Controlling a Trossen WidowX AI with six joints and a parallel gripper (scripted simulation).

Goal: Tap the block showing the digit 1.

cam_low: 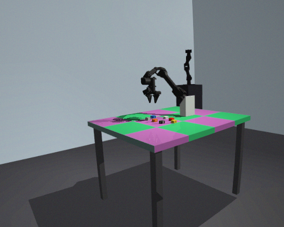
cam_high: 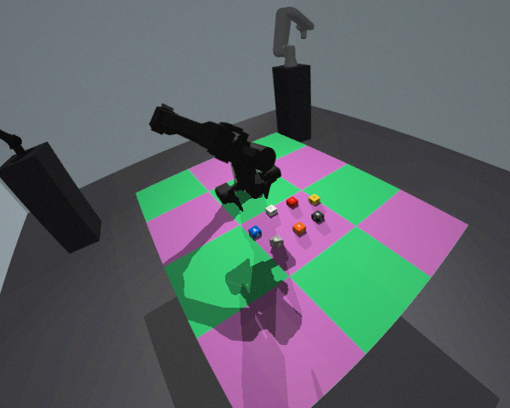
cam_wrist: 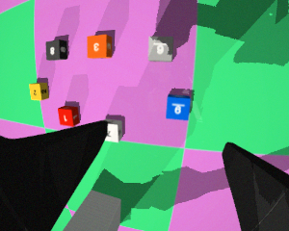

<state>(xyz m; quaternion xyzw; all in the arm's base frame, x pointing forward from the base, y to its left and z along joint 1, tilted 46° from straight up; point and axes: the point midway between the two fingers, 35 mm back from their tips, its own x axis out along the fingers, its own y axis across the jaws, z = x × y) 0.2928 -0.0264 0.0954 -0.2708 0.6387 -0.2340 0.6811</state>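
My gripper tip is now 70 mm past the red block, 180 mm to the right of it and 120 mm above it. Round my gripper tip: blue block: 10 mm behind, 10 mm to the right, 120 mm below; grey block: 70 mm ahead, 30 mm to the left, 120 mm below; white block: 70 mm behind, 90 mm to the left, 120 mm below.
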